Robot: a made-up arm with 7 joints.
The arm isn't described. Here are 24 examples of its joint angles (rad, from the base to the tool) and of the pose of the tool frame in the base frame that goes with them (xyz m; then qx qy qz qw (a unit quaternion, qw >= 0)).
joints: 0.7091 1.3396 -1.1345 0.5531 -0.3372 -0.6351 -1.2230
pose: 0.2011 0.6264 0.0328 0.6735 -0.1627 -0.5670 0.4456
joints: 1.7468 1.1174 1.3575 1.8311 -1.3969 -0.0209 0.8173
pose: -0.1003 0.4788 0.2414 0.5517 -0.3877 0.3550 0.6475
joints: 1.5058 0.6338 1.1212 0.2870 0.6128 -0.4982 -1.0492
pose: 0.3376 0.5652 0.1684 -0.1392 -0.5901 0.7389 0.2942
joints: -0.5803 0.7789 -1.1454 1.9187 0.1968 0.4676 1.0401
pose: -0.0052 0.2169 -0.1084 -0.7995 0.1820 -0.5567 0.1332
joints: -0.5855 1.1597 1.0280 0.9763 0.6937 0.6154 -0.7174
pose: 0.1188 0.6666 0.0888 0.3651 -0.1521 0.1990 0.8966
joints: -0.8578 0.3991 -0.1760 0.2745 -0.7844 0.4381 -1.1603
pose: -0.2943 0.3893 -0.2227 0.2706 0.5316 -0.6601 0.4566
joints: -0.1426 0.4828 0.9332 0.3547 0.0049 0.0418 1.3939
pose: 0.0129 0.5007 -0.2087 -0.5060 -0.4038 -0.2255 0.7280
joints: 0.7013 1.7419 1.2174 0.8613 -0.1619 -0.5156 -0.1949
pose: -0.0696 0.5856 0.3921 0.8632 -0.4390 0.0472 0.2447
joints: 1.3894 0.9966 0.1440 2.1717 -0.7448 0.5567 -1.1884
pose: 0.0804 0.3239 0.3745 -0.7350 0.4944 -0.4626 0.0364
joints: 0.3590 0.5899 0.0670 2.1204 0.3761 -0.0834 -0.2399
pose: 0.2216 0.3009 0.1488 0.1977 -0.7982 -0.4374 0.3640
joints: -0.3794 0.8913 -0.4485 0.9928 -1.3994 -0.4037 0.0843
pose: 0.0383 0.4512 -0.1980 0.0174 0.3421 -0.9288 0.1417
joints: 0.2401 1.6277 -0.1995 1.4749 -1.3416 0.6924 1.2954
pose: 0.2511 0.4955 0.1643 0.3358 0.5600 -0.2860 0.7013
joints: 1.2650 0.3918 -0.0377 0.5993 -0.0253 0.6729 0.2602
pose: 0.4421 0.3814 0.1842 -0.1000 -0.4106 -0.3735 0.8258
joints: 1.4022 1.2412 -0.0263 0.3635 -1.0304 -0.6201 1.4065
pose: 0.1666 0.6375 0.2361 0.0083 0.1373 -0.6844 0.7160
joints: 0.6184 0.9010 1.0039 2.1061 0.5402 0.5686 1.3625
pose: 0.0472 0.4429 0.2588 0.2138 -0.4857 -0.7868 0.3152
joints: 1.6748 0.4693 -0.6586 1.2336 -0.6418 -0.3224 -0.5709
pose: 0.3280 0.2228 0.3611 0.7104 -0.6044 -0.3564 0.0551
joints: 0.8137 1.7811 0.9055 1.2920 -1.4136 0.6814 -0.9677
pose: -0.0532 0.5316 0.4673 0.7927 0.2156 0.5688 0.0403
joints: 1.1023 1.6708 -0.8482 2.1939 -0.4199 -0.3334 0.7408
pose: 0.1302 0.3615 0.2205 0.4300 0.2060 -0.8697 0.1277
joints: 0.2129 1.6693 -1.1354 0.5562 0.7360 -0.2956 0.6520
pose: 0.1025 0.6754 0.1559 -0.0458 0.1973 -0.5094 0.8364
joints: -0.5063 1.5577 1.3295 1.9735 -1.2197 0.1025 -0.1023
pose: 0.2055 0.4018 0.2692 0.9510 0.1030 -0.2600 0.1318
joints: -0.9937 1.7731 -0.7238 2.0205 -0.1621 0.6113 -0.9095
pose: 0.0263 0.4044 -0.0633 0.2455 0.1803 -0.8727 0.3816
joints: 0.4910 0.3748 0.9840 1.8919 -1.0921 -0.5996 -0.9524
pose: 0.2136 0.4109 0.1470 0.9047 -0.3846 0.0325 0.1804
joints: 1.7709 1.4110 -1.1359 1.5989 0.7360 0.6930 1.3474
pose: 0.1792 0.4595 0.3473 -0.2137 -0.1718 -0.8072 0.5227
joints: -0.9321 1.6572 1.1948 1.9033 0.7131 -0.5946 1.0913
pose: 0.2171 0.4186 0.2238 0.0783 -0.1340 -0.9870 0.0417
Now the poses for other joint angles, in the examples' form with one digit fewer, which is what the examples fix.
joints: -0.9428 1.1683 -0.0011 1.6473 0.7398 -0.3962 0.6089
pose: 0.090 0.460 -0.064 -0.382 -0.229 -0.689 0.571
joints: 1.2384 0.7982 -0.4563 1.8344 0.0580 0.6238 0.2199
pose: 0.250 0.286 0.300 0.348 -0.482 -0.630 0.500
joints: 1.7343 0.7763 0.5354 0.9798 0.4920 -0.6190 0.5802
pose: 0.162 0.548 0.333 -0.503 0.843 0.189 0.021
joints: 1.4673 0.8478 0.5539 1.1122 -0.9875 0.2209 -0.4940
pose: 0.199 0.549 0.355 0.698 -0.380 0.235 0.560
